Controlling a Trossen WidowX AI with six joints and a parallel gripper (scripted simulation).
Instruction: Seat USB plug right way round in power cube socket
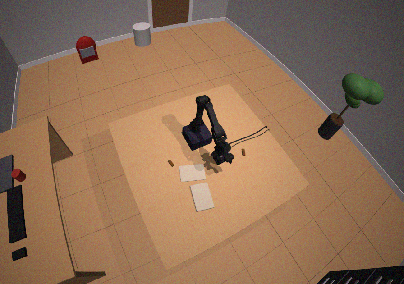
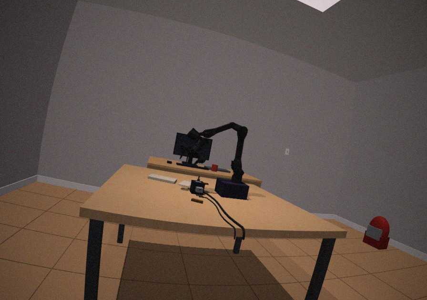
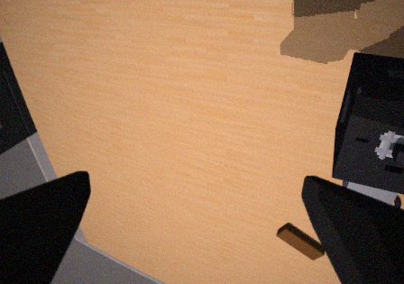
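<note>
Now: gripper tip 100 mm past the usb plug and 90 mm above it. The rest, counted from my gripper tip: grey-rimmed socket 100 mm behind, 110 mm below.
</note>
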